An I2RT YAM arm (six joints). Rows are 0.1 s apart.
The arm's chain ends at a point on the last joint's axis. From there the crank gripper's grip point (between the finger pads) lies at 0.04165 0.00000 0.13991 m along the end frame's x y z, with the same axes.
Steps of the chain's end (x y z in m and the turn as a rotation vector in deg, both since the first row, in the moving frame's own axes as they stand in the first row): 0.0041, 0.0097, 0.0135, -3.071, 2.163, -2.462; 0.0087, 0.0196, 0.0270, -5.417, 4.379, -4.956; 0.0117, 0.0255, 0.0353, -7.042, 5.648, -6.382; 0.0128, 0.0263, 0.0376, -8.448, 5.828, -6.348; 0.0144, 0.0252, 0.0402, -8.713, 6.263, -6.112; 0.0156, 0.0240, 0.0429, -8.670, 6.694, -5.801; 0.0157, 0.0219, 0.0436, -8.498, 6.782, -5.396; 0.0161, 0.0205, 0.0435, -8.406, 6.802, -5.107; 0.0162, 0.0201, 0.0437, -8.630, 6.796, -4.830; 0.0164, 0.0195, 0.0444, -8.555, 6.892, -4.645; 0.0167, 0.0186, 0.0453, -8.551, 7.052, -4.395
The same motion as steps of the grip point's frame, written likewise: 0.0095, 0.0152, 0.0117, -3.071, 2.163, -2.462; 0.0196, 0.0286, 0.0230, -5.417, 4.379, -4.956; 0.0259, 0.0370, 0.0298, -7.042, 5.648, -6.382; 0.0276, 0.0411, 0.0315, -8.448, 5.828, -6.348; 0.0302, 0.0407, 0.0336, -8.713, 6.263, -6.112; 0.0324, 0.0396, 0.0358, -8.670, 6.694, -5.801; 0.0326, 0.0375, 0.0365, -8.498, 6.782, -5.396; 0.0330, 0.0361, 0.0364, -8.406, 6.802, -5.107; 0.0331, 0.0365, 0.0365, -8.630, 6.796, -4.830; 0.0335, 0.0358, 0.0371, -8.555, 6.892, -4.645; 0.0342, 0.0351, 0.0378, -8.551, 7.052, -4.395
